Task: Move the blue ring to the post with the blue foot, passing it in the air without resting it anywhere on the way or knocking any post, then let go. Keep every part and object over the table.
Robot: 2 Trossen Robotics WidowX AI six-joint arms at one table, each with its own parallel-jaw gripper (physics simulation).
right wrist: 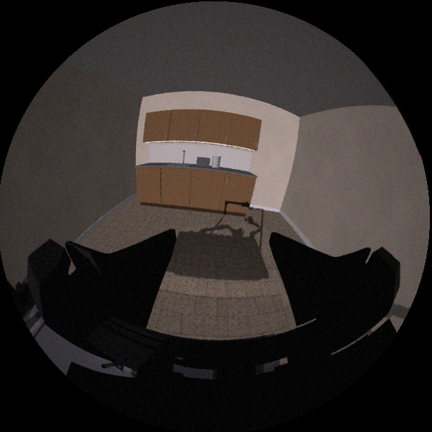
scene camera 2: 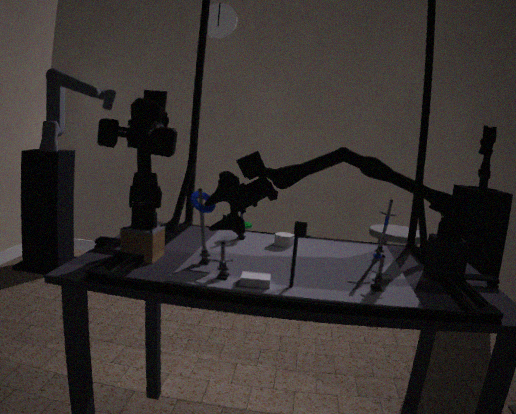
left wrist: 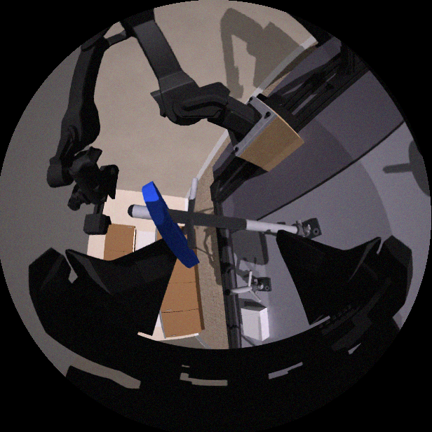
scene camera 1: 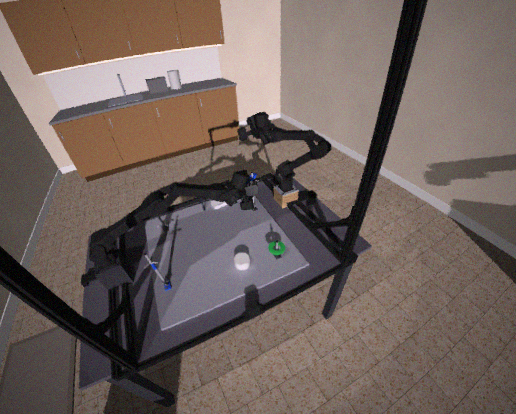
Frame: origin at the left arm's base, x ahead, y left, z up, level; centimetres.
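Where they show: left gripper, fingertip midpoint: (scene camera 2: 207,217); right gripper, fingertip midpoint: (scene camera 2: 120,142) (scene camera 1: 248,127); left arm's base at its link origin: (scene camera 2: 449,238) (scene camera 1: 107,261); right arm's base at its link origin: (scene camera 2: 143,227) (scene camera 1: 285,187).
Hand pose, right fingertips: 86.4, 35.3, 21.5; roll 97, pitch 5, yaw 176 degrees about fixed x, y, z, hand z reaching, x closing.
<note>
Each offset is from my right fingertips to the top centre of the thing, as dx, dy, dz. "*": to the spot under its first point.
The blue ring {-14.4, -25.8, -12.8} (scene camera 1: 253,176) (scene camera 2: 194,201) (left wrist: 170,231) hangs steeply tilted around the upper part of a tall grey post {* -14.9, -27.1, -24.6} (scene camera 2: 203,235) (left wrist: 270,226). My left gripper (scene camera 1: 254,192) (scene camera 2: 211,216) (left wrist: 229,237) is open beside that post, with nothing between its fingers. One fingertip overlaps the ring's edge in scene camera 2; I cannot tell whether they touch. The post with the blue foot {* -68.4, -52.0, -31.9} (scene camera 1: 168,287) (scene camera 2: 378,256) stands at the left in scene camera 1 and leans slightly in scene camera 2. My right gripper (scene camera 1: 242,133) (scene camera 2: 137,136) (right wrist: 224,236) is open and empty, high up, away from the ring.
A green ring {-22.8, -61.0, -27.2} (scene camera 1: 284,248) (scene camera 2: 248,225) sits on a short post. A white cylinder {-37.6, -57.0, -28.9} (scene camera 1: 242,261) (scene camera 2: 284,239) and a white block {-30.1, -14.9, -30.4} (scene camera 2: 255,280) (left wrist: 254,322) lie on the table. Short posts {* -21.8, -17.1, -29.3} (scene camera 2: 223,265) {* -60.9, -16.4, -30.1} (scene camera 2: 378,281) stand near the front in scene camera 2. A wooden block (scene camera 1: 286,197) (scene camera 2: 142,244) supports the right arm.
</note>
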